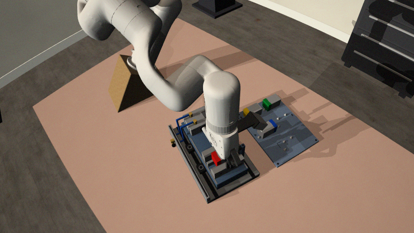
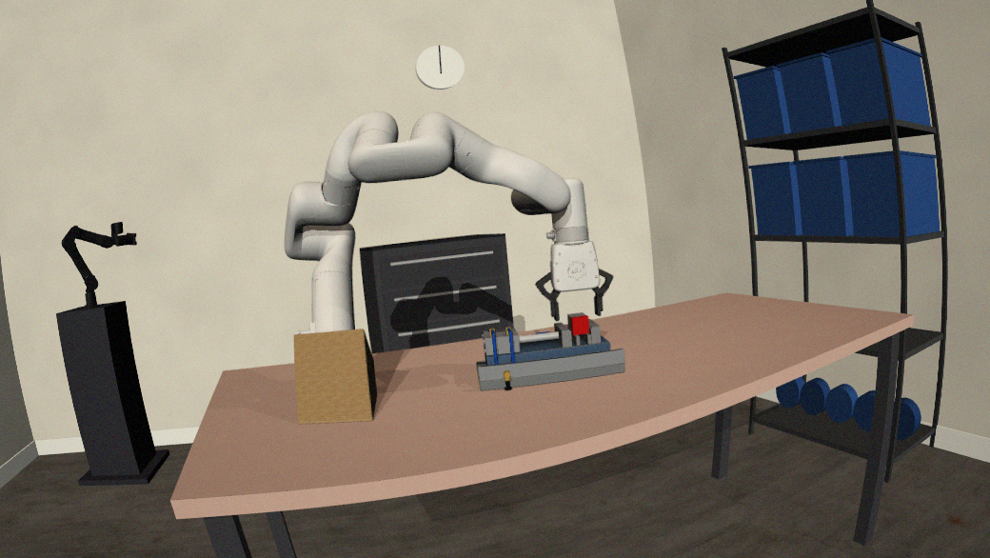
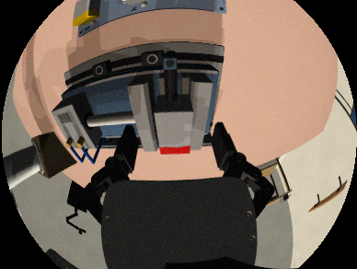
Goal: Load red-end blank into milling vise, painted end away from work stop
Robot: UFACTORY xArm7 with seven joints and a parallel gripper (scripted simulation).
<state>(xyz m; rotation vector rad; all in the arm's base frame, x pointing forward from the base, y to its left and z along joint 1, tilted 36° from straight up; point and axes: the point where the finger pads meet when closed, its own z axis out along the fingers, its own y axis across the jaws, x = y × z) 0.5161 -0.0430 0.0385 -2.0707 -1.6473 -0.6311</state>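
Right now the fixed jaw is 4 cm below my hand, 3 cm ahead of it and 1 cm to the right of it. Round my hand: blue-ended blank: 21 cm to the left, 9 cm below, 1 cm behind; then dark work stop: 5 cm to the left, 3 cm below, 1 cm ahead; then hosed block: 16 cm behind, 4 cm below, 3 cm to the left.
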